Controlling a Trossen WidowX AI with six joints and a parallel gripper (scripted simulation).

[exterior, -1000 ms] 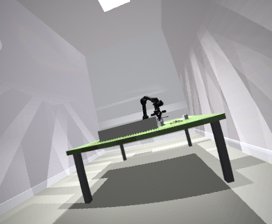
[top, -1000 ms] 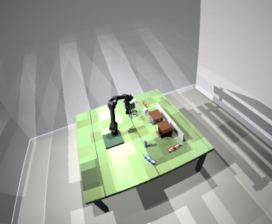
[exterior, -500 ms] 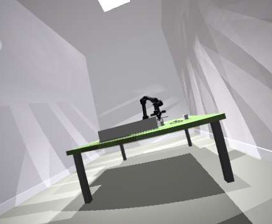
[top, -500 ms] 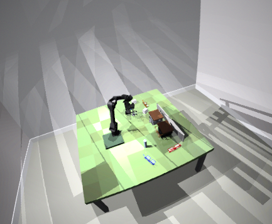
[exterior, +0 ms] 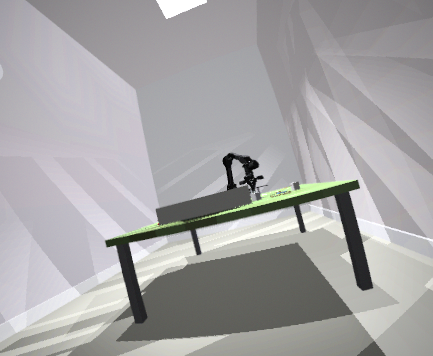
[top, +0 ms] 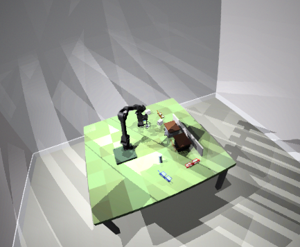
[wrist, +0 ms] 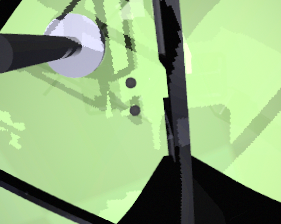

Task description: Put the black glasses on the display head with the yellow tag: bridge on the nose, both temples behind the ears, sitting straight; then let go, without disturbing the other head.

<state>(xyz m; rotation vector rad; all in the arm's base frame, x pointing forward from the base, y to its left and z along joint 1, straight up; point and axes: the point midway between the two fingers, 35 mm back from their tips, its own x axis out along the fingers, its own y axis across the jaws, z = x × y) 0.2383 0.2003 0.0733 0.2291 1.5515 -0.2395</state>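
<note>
My gripper tip is now 7 cm short of the pale round disc, 4 cm above it and 3 cm to the right of it. Round my gripper tip: blue item (19 cm to the left, 6 cm below, 6 cm ahead); then grey wall panel (38 cm ahead, 32 cm to the right, 1 cm below).
</note>
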